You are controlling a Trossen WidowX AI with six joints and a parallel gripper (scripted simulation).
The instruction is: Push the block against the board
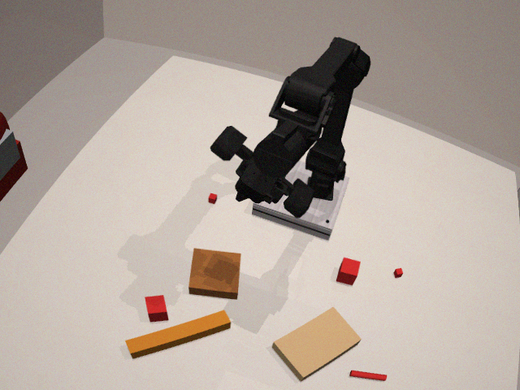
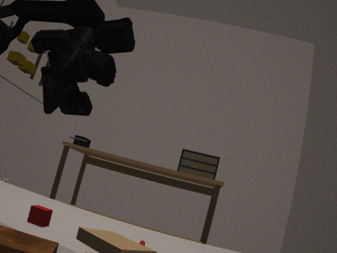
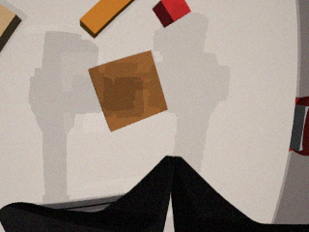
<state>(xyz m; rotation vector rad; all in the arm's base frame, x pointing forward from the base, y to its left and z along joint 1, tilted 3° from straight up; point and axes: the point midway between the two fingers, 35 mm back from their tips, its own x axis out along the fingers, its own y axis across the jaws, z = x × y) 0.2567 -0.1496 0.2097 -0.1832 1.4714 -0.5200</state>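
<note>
Now: gripper tip 3 cm short of the square brown block, 3 cm to the left of it and 21 cm above it. From my gripper tip the other things lie so: tan slab (16 cm ahead, 20 cm to the left, 21 cm below); then thin red stick (22 cm ahead, 32 cm to the left, 22 cm below); then long orange board (20 cm ahead, 7 cm to the right, 21 cm below).
</note>
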